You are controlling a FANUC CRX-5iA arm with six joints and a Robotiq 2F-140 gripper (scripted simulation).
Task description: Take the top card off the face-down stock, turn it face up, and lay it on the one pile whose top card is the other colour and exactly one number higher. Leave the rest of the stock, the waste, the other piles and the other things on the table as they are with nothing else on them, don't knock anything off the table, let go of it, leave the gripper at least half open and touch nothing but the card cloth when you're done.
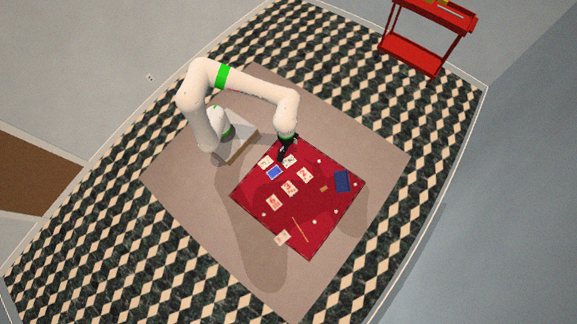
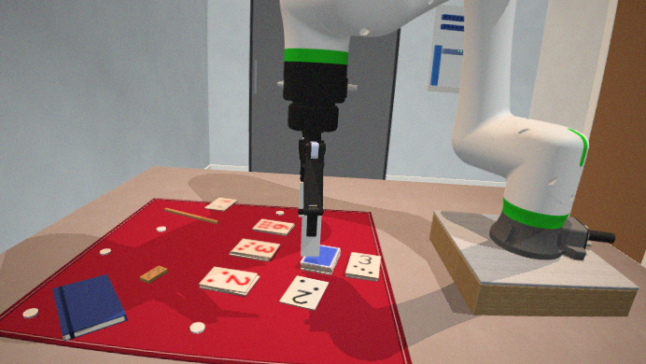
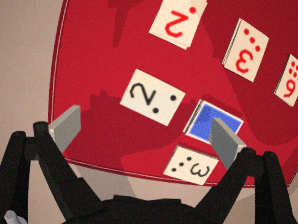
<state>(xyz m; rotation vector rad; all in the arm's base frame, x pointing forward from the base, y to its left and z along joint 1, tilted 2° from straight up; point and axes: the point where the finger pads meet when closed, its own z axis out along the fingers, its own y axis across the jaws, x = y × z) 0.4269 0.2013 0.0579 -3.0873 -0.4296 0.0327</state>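
The red 2 card lies 14 cm ahead of my hand and 12 cm below it. From my hand the other things lie so: blue notebook (33 cm ahead, 14 cm to the left, 13 cm below); red card cloth (18 cm ahead, 10 cm to the right, 14 cm below); wooden stick (37 cm ahead, 25 cm to the right, 13 cm below).
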